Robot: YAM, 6 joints.
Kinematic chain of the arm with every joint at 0, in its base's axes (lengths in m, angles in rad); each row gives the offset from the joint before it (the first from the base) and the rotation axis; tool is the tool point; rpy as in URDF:
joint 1: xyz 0 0 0.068 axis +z
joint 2: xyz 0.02 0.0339 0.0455 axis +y
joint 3: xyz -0.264 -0.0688 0 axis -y
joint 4: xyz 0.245 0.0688 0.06 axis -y
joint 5: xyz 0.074 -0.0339 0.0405 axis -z
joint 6: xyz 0.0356 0 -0.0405 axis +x
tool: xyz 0 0 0 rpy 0 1.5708 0
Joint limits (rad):
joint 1: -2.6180..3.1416
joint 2: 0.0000..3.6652
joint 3: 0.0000..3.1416
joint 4: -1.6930..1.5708
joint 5: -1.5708..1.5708
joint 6: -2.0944..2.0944
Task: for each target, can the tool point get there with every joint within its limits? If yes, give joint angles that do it. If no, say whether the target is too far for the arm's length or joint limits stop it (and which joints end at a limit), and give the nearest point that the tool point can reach.
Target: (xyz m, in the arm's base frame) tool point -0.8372 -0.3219 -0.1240
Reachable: no: too far | nearest point -0.5447 -0.2975 -0.0512 | short by 0.302 m
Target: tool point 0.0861 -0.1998 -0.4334
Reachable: no: joint limits stop it (at a limit: joint 2) | nearest point 0.0877 -0.2035 -0.3793 | short by 0.054 m
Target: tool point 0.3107 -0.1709 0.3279
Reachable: yes | joints -0.4307 1.6034 0.9954 1.0383 0.8018 -1.5904
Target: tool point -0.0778 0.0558 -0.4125
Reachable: no: joint limits stop it (at a limit: joint 2) | nearest point -0.0957 0.0686 -0.3558 | short by 0.061 m
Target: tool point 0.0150 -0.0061 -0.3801
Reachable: no: joint limits stop it (at a limit: joint 2) | nearest point 0.0491 -0.0200 -0.3229 | short by 0.068 m
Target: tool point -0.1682 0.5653 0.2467
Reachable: yes | joints 1.9019 2.6008 2.4930 -0.2624 0.7671 -1.1278
